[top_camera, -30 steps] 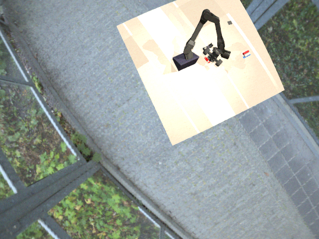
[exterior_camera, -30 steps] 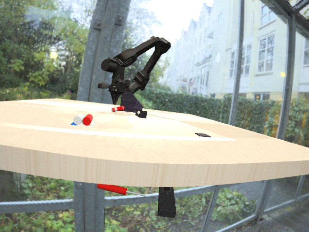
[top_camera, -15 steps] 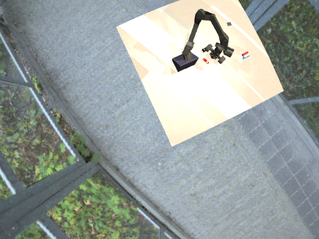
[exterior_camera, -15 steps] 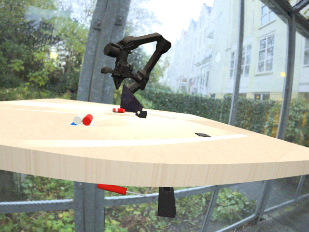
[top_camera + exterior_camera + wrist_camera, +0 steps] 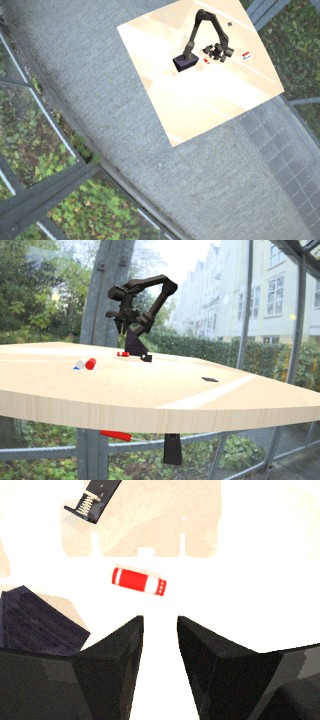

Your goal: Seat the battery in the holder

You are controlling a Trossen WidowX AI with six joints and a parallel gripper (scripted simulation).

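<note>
The battery is 100 mm below my gripper tip, 20 mm to the left of it and 10 mm behind it. From my gripper tip the other things lie so: red screwdriver: 420 mm ahead, 300 mm below, 80 mm to the left; then black block: 450 mm ahead, 290 mm below, 210 mm to the left.
</note>
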